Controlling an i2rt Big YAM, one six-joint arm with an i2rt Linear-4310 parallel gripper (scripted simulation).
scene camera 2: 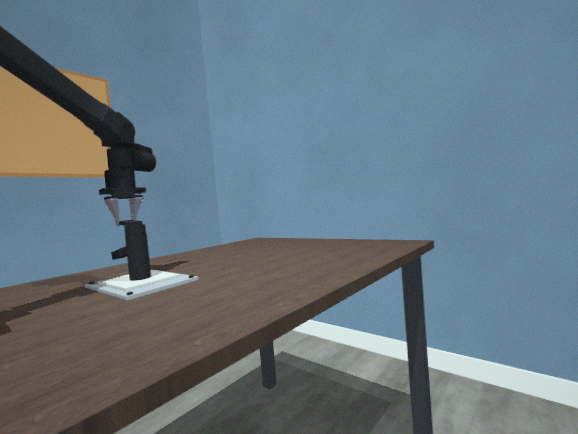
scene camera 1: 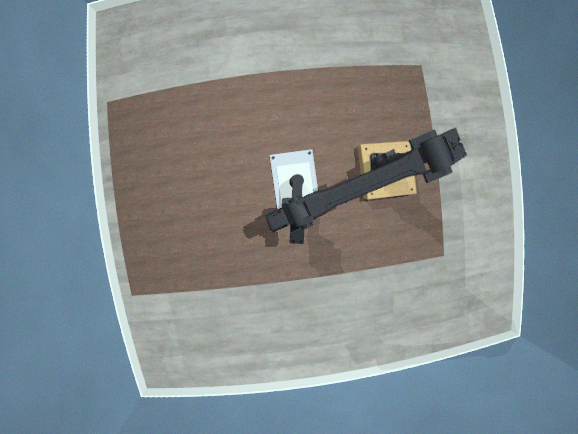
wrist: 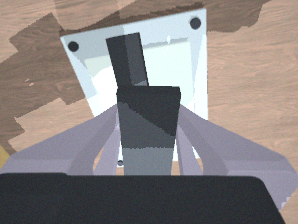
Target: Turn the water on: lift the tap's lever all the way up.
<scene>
In view: the gripper (scene camera 2: 126, 225) and a tap lever (wrist: 148, 115).
The gripper shows as well in the wrist view (wrist: 148, 111).
</scene>
